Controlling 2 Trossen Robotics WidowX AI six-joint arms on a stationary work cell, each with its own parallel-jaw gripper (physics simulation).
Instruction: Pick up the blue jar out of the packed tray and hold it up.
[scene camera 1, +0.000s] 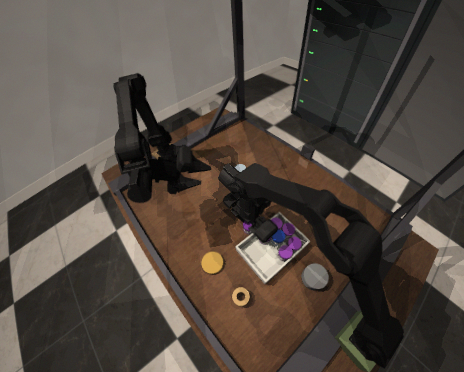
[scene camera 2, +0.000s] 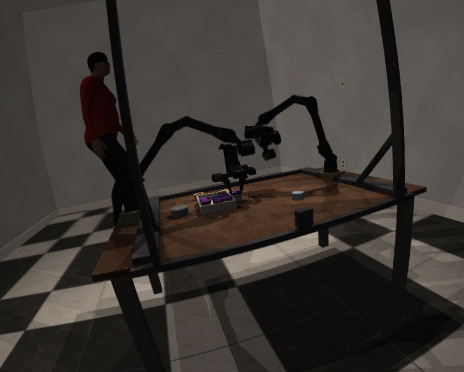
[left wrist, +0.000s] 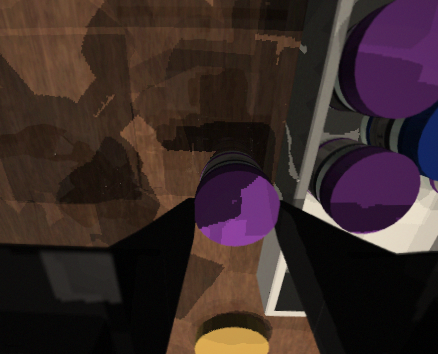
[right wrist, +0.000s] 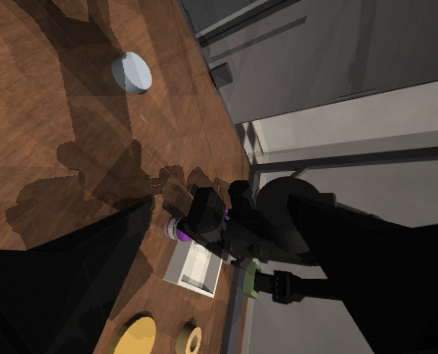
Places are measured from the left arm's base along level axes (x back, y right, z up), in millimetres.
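Pixels of known places: left gripper, fingertip midpoint: (scene camera 1: 248, 226) (scene camera 2: 236, 193) (left wrist: 234, 207) (right wrist: 184, 230); right gripper, fingertip midpoint: (scene camera 1: 205, 175) (scene camera 2: 262, 152) (right wrist: 219, 204); left arm's base, origin of the base link: (scene camera 1: 365, 340) (scene camera 2: 132, 209) (right wrist: 256, 280); right arm's base, origin of the base link: (scene camera 1: 165, 151) (scene camera 2: 331, 171).
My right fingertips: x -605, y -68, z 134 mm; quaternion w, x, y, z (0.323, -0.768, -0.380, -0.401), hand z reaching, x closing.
Ahead of a thing's pixels: the offset from my right fingertips to its middle.
The blue jar @[dx +247, dy +94, dz -160 mm] (scene camera 1: 278, 236) (scene camera 2: 216, 198) (left wrist: 429, 145) stands in the white tray @[dx +255, dy +64, dz -182 mm] (scene camera 1: 251, 264) (left wrist: 322, 105) (right wrist: 177, 272) among several purple-lidded jars @[dx +299, dy +74, dz -160 mm] (scene camera 1: 285, 252) @[dx +217, dy +63, dz -160 mm] (left wrist: 375, 192). My left gripper (left wrist: 234, 207) (scene camera 2: 237, 192) is shut on a purple-lidded jar @[dx +155, dy +47, dz -164 mm] (left wrist: 232, 225) (scene camera 1: 247, 227) (right wrist: 184, 233), which is upright outside the tray, close beside its wall and low over the table; whether it touches the table is unclear. My right gripper (scene camera 1: 205, 177) is open and empty, raised at the left in scene camera 1. The blue jar is hidden behind the left arm in the right wrist view.
A yellow disc @[dx +177, dy -122, dz -178 mm] (scene camera 1: 212, 263) (left wrist: 232, 342) (right wrist: 136, 337) and a tan ring @[dx +314, dy -112, dz -172 mm] (scene camera 1: 234, 298) lie below-left of the tray in scene camera 1. A grey round block @[dx +409, dy +98, dz -169 mm] (scene camera 1: 315, 276) (scene camera 2: 179, 211) is right of it. A pale blue round block @[dx -71, dy +183, dz -172 mm] (scene camera 1: 240, 167) (scene camera 2: 298, 195) (right wrist: 135, 72) stands farther back.
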